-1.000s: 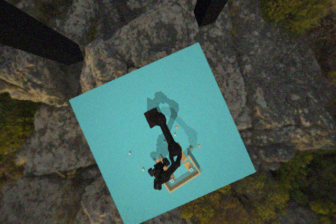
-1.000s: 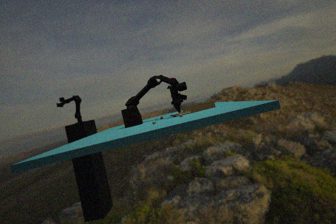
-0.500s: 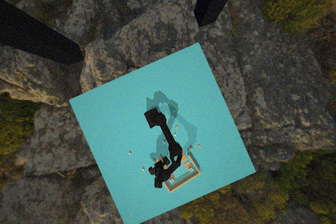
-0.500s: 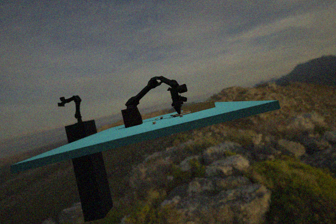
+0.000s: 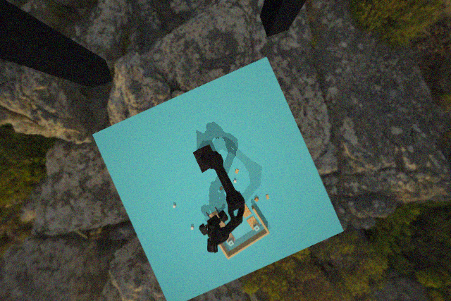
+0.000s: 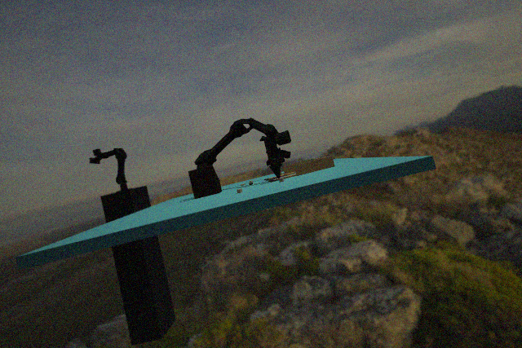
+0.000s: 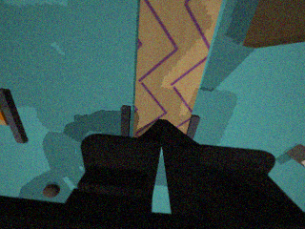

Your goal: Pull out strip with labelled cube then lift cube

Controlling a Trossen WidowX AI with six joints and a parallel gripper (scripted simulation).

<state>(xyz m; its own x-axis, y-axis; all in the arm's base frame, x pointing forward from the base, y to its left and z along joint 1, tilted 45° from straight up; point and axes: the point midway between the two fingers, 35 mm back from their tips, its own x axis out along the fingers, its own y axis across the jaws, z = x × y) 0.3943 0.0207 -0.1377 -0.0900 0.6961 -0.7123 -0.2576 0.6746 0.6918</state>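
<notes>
The brown peg lies 16 cm behind my gripper tip and 11 cm to the left of it.
</notes>
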